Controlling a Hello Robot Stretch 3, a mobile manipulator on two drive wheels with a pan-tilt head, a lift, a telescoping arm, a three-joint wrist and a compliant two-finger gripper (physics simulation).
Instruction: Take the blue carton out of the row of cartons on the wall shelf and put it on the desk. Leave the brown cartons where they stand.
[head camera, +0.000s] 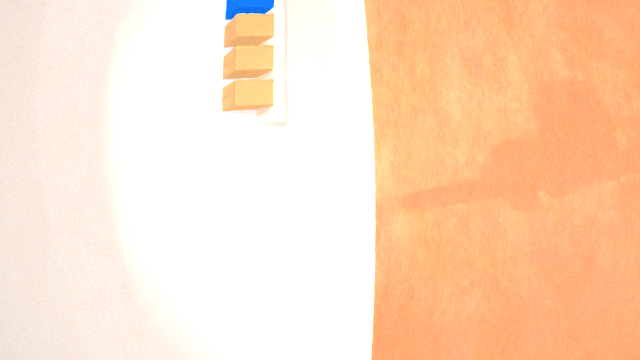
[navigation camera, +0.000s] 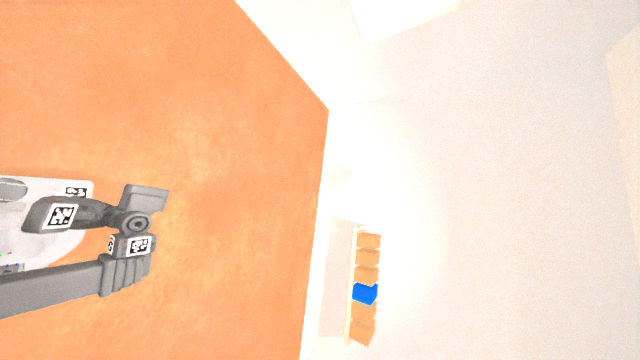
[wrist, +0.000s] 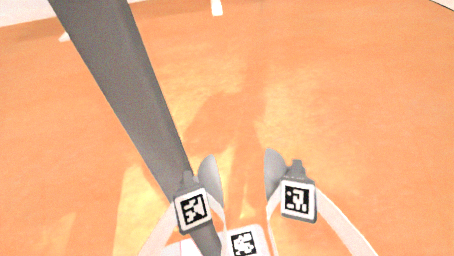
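Seen in the pictures: robot's base, origin of its link: (navigation camera: 6, 189).
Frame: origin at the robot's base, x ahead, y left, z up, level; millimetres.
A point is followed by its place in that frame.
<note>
The blue carton (head camera: 250, 7) @[y -1818, x -787, z 761 mm] (navigation camera: 365, 293) @[y -1795, x -819, z 775 mm] stands in the row on the wall shelf (head camera: 280, 102) @[y -1833, x -305, z 619 mm] (navigation camera: 348, 320) @[y -1766, x -1098, z 635 mm]. In the head view it is cut off by the top edge. Brown cartons stand on both sides of it; the nearest are one brown carton (head camera: 255, 26) @[y -1807, x -676, z 739 mm] (navigation camera: 366, 275) @[y -1808, x -662, z 772 mm] and another brown carton (navigation camera: 363, 311) @[y -1782, x -975, z 768 mm]. My gripper (wrist: 241, 170) @[y 62, x 7, z 524 mm] is open and empty, its fingers apart above the floor. In the navigation view my wrist is well away from the shelf, and the fingers cannot be made out. The desk cannot be made out in these views.
The orange floor (head camera: 475, 275) @[y -1295, x 496, z 1 mm] (navigation camera: 225, 150) @[y -754, x 331, z 1 mm] (wrist: 375, 100) meets a bright, washed-out wall. My grey arm (navigation camera: 50, 290) @[y -59, x -103, z 791 mm] reaches in from the left of the navigation view, beside my white base (navigation camera: 55, 245) @[y -109, x -178, z 160 mm]. A dark grey bar (wrist: 125, 80) crosses the wrist view.
</note>
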